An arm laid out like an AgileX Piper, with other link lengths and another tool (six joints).
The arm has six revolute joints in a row. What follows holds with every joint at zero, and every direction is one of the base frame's. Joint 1 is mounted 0.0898 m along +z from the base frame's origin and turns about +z. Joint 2 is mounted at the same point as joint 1 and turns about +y. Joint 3 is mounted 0.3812 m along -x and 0.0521 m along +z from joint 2 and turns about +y. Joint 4 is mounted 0.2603 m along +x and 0.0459 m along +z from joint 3 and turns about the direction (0.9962, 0, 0.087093). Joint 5 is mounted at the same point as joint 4 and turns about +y. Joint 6 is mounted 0.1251 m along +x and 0.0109 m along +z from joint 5 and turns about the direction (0.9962, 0, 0.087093). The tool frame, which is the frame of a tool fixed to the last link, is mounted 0.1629 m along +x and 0.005 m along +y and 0.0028 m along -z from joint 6; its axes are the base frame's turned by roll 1.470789, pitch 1.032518 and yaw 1.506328 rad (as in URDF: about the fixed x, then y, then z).
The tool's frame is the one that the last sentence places.
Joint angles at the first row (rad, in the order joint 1, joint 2, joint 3, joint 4, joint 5, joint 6):
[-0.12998, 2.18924, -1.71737, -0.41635, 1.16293, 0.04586]
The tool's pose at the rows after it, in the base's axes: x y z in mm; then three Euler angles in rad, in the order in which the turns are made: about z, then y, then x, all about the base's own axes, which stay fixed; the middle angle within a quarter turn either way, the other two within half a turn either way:
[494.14, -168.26, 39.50, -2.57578, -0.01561, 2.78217]
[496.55, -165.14, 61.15, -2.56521, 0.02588, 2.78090]
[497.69, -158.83, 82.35, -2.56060, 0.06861, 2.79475]
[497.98, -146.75, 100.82, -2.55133, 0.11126, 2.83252]
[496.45, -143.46, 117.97, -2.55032, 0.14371, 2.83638]
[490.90, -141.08, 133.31, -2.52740, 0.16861, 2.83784]
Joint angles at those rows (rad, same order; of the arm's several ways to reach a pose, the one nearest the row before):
[-0.12999, 2.15817, -1.71737, -0.40881, 1.17565, 0.04585]
[-0.12557, 2.11509, -1.71739, -0.40417, 1.17566, 0.04388]
[-0.12347, 2.06990, -1.71738, -0.38212, 1.17565, 0.02808]
[-0.12346, 2.02585, -1.71735, -0.33413, 1.17565, 0.01032]
[-0.12220, 1.98868, -1.71377, -0.32408, 1.17565, 0.00000]
[-0.12220, 1.94843, -1.69910, -0.31849, 1.17565, 0.01416]

